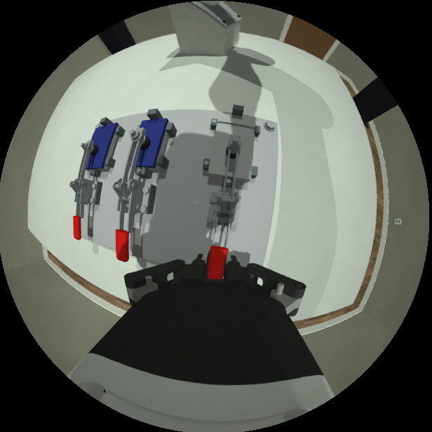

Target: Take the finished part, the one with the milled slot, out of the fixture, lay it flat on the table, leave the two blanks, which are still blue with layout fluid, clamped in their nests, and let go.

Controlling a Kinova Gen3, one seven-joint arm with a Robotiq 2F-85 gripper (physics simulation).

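The finished part [244, 162] is a grey plate in the right-hand nest of the grey fixture plate [187, 210]. It lies in shadow among several dark corner blocks, with the clamp arm [233, 146] over it; I cannot make out its slot clearly. My gripper [216, 257] is shut on the red handle [218, 254] of this right-hand clamp, at the near edge of the fixture. Two blue blanks [106, 145] [158, 135] sit in the left and middle nests, each with a clamp's black pad on it.
The other two clamps have red handles [77, 228] [122, 245] at the left, pointing towards me. A grey block-like object [202, 37] stands at the far edge of the pale table [307, 200]. A round bolt head [269, 125] stands at the fixture's far right corner.
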